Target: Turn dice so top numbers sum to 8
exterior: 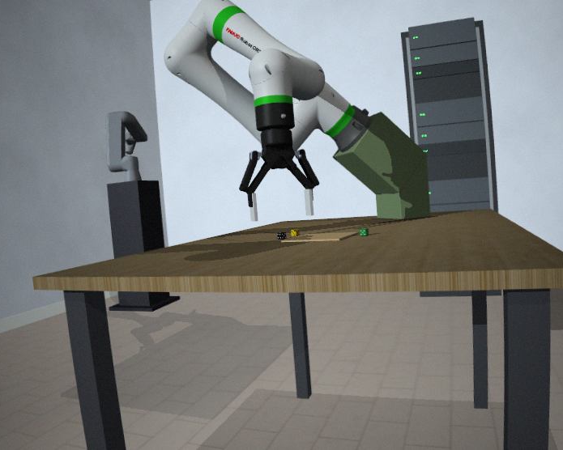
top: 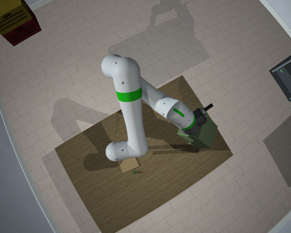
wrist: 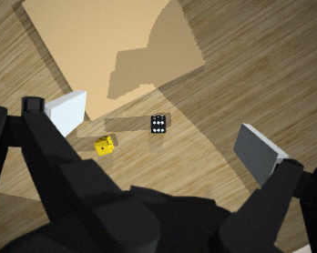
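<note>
My gripper is now 10 mm past the black die, 10 mm to the left of it and 50 mm above it. Also, from my hand: tan mat: 10 mm ahead, 90 mm to the left, 60 mm below; yellow die: 80 mm behind, 50 mm below; green die: 10 mm ahead, 190 mm to the left, 50 mm below.
</note>
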